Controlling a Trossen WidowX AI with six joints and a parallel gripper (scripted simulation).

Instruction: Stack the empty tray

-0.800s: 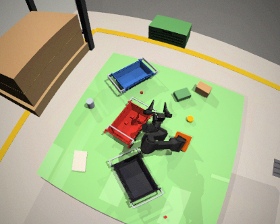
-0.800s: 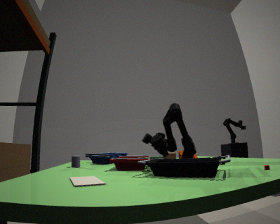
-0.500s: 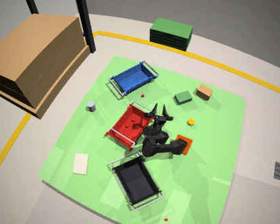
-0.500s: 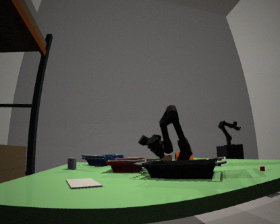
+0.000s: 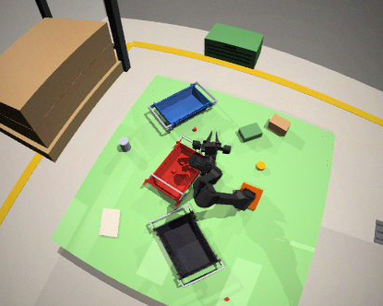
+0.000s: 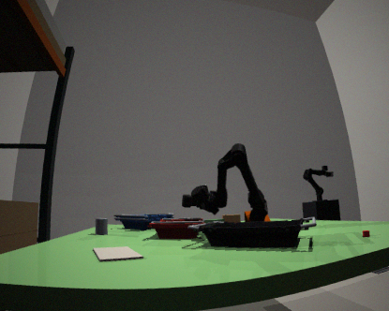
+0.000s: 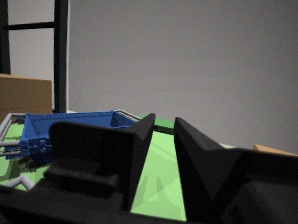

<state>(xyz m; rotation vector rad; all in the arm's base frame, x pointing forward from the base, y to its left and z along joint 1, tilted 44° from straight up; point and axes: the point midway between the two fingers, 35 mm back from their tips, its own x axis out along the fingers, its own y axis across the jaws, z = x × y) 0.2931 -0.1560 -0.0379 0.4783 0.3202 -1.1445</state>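
Right now the black tray is 17 cm behind my gripper tip, 54 cm to the left of it and 13 cm below it. Round my gripper tip: yellow disc 28 cm behind, 4 cm to the right, 16 cm below; green block 13 cm behind, 21 cm to the right, 15 cm below; tan block 27 cm behind, 35 cm to the right, 14 cm below.
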